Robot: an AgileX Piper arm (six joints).
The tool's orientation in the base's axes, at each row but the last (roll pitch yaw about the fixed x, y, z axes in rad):
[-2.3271 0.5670 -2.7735]
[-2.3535 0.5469 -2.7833]
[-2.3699 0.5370 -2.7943]
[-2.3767 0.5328 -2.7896]
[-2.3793 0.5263 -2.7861]
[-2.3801 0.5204 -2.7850]
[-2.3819 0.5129 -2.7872]
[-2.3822 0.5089 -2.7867]
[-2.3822 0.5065 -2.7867]
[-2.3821 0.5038 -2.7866]
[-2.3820 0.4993 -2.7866]
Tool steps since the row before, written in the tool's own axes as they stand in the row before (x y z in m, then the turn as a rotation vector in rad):
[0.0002 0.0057 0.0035 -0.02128 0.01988 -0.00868]
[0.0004 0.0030 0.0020 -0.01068 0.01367 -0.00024]
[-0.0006 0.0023 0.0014 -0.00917 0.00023 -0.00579]
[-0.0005 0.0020 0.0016 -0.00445 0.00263 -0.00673]
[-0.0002 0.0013 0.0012 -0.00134 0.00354 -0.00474]
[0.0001 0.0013 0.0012 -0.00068 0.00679 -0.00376]
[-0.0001 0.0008 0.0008 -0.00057 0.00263 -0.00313]
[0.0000 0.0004 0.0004 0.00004 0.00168 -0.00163]
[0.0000 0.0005 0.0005 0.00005 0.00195 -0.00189]
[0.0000 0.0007 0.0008 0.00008 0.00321 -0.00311]
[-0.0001 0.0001 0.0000 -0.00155 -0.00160 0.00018]
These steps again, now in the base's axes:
[0.0026 0.0025 -0.0056 0.01383 0.02672 0.00426]
[0.0012 0.0012 -0.0032 0.00974 0.01412 -0.00258]
[0.0015 0.0013 -0.0019 0.00406 0.00594 0.00812]
[0.0015 0.0009 -0.0019 -0.00011 0.00695 0.00487]
[0.0010 0.0005 -0.0014 -0.00141 0.00570 0.00152]
[0.0007 0.0004 -0.0016 -0.00115 0.00758 -0.00137]
[0.0006 0.0003 -0.0009 -0.00115 0.00390 0.00068]
[0.0003 0.0001 -0.0005 -0.00086 0.00218 0.00000]
[0.0003 0.0001 -0.0006 -0.00100 0.00253 0.00000]
[0.0005 0.0001 -0.0009 -0.00164 0.00416 0.00000]
[0.0001 0.0001 0.0000 0.00129 -0.00089 0.00159]

